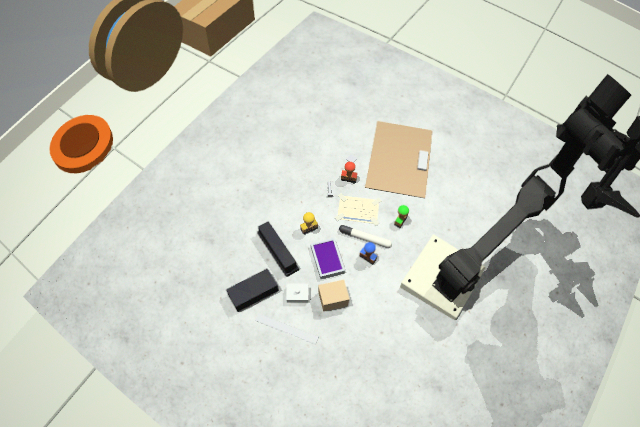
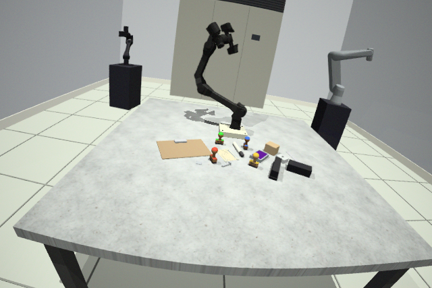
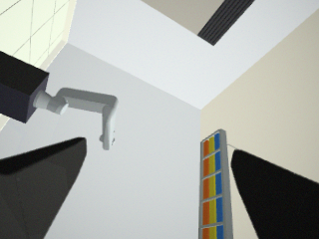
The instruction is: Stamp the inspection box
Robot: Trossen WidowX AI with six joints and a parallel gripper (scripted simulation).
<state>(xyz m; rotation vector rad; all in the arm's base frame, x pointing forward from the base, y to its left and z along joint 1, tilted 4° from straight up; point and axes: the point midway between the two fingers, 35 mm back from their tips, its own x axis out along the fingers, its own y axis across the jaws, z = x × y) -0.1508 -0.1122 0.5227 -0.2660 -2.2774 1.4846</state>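
Right now the green pass stamp is 43 cm ahead of my gripper tip, 5 cm to the left of it and 52 cm below it. The rest, counted from my gripper tip: white marker: 47 cm ahead, 16 cm to the left, 53 cm below; then tan box: 40 cm ahead, 32 cm to the left, 52 cm below; then blue-knobbed stamp: 41 cm ahead, 18 cm to the left, 52 cm below.
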